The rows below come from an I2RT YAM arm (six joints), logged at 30 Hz.
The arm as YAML. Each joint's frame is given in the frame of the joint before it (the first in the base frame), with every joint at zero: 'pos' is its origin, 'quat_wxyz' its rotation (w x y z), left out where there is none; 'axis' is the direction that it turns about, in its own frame. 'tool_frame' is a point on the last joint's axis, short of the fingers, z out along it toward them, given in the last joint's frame.
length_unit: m
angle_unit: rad
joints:
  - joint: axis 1
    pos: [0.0, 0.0, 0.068]
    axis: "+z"
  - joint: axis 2
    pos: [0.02, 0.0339, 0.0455]
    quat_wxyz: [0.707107, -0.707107, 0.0, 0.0]
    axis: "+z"
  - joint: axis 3
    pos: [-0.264, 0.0, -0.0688]
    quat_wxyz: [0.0, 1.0, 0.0, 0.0]
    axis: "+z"
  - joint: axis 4
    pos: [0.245, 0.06, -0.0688]
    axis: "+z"
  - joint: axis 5
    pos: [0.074, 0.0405, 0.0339]
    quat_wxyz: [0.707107, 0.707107, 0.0, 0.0]
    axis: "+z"
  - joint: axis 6
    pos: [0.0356, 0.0, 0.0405]
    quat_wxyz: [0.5, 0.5, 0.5, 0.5]
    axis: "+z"
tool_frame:
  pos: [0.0, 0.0, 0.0]
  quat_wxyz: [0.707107, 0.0, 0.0, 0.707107]
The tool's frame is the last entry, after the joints.
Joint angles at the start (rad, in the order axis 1, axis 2, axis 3, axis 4, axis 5, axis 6):
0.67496, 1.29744, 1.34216, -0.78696, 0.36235, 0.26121
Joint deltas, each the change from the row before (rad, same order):
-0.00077, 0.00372, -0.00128, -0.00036, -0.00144, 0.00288
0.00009, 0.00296, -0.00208, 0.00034, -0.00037, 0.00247
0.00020, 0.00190, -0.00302, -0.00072, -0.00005, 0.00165
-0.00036, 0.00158, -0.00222, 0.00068, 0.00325, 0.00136
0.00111, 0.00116, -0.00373, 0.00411, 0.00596, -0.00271
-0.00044, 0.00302, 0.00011, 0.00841, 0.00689, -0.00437
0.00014, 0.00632, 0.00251, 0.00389, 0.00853, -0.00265
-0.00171, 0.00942, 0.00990, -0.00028, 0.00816, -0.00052
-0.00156, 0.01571, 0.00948, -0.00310, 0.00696, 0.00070
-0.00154, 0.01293, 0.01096, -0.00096, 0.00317, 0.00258
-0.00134, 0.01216, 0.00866, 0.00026, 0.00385, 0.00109
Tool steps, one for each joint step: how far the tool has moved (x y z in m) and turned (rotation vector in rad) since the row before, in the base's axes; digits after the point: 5 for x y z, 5 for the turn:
0.00081, 0.00044, -0.00138, -0.00040, 0.00524, -0.00154
0.00057, 0.00050, -0.00139, -0.00087, 0.00420, -0.00121
0.00028, 0.00030, -0.00150, -0.00225, 0.00467, -0.00082
0.00043, 0.00008, -0.00103, -0.00267, 0.00124, -0.00359
0.00034, 0.00041, -0.00112, -0.00574, -0.00234, -0.00146
0.00123, 0.00054, -0.00001, -0.00357, -0.00786, -0.00264
0.00154, 0.00092, -0.00042, -0.00653, -0.00407, -0.00438
0.00225, 0.00085, 0.00082, -0.00465, -0.00372, -0.00732
0.00327, 0.00175, -0.00121, -0.00903, 0.00439, -0.00705
0.00283, 0.00155, 0.00007, -0.00158, 0.00120, -0.00547
0.00271, 0.00150, -0.00040, -0.00328, 0.00099, -0.00480

